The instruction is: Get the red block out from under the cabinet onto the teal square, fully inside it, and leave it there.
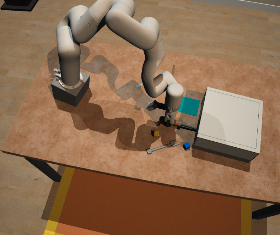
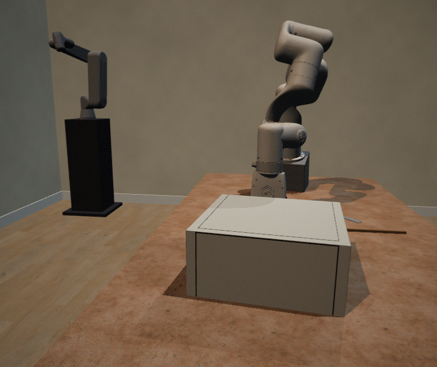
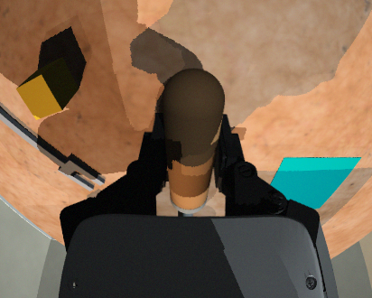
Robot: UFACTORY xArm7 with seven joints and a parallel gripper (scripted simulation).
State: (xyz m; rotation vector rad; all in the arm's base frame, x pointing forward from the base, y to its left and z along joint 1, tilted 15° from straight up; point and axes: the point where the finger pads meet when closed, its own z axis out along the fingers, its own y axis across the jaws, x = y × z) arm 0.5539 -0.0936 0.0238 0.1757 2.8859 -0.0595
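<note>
Now: the teal square 100 mm ahead of my hand, 120 mm to the left of it and 20 mm below it. From my hand the other things lie so: grey forked tool: 10 mm behind, 140 mm to the right, 20 mm below; yellow cube: 50 mm behind, 80 mm to the right, 10 mm below; grey hook tool: 140 mm ahead, 20 mm to the left, 10 mm below.
</note>
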